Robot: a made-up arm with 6 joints.
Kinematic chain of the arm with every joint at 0, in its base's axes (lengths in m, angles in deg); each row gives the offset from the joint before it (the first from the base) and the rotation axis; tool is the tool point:
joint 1: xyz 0 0 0.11 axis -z
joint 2: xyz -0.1 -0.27 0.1 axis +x
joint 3: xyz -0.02 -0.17 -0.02 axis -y
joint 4: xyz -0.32 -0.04 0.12 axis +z
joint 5: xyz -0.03 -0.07 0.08 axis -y
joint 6: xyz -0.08 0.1 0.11 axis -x
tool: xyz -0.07 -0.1 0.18
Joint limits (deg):
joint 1: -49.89..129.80
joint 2: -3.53..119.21
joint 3: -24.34..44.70
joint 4: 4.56..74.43
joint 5: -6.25..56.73
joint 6: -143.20..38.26
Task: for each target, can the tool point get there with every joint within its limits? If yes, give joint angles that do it. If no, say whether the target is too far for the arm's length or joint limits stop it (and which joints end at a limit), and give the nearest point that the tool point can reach.
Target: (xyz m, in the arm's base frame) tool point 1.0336 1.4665 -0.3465
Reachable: no: too far | nearest point 0.3973 0.7901 -0.0981 | short by 0.961 m
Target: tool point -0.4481 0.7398 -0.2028
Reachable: yes | joints 89.91 66.12 34.93 30.83 25.77 -14.90
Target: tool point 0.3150 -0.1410 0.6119
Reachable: no: joint limits stop it (at a limit: joint 1, joint 2, joint 3, joint 4, joint 5) | nearest point 0.3987 -0.5228 0.6913 | short by 0.399 m
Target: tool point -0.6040 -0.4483 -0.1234
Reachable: yes | joints 10.22 84.17 -18.03 12.41 15.12 -105.37
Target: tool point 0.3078 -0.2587 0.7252
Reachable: no: joint limits stop it (at a limit: joint 1, joint 2, joint 3, joint 4, joint 5) | nearest point 0.3772 -0.5197 0.7477 | short by 0.271 m
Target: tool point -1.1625 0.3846 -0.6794
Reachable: no: too far | nearest point -0.8279 0.2739 -0.3302 | short by 0.496 m
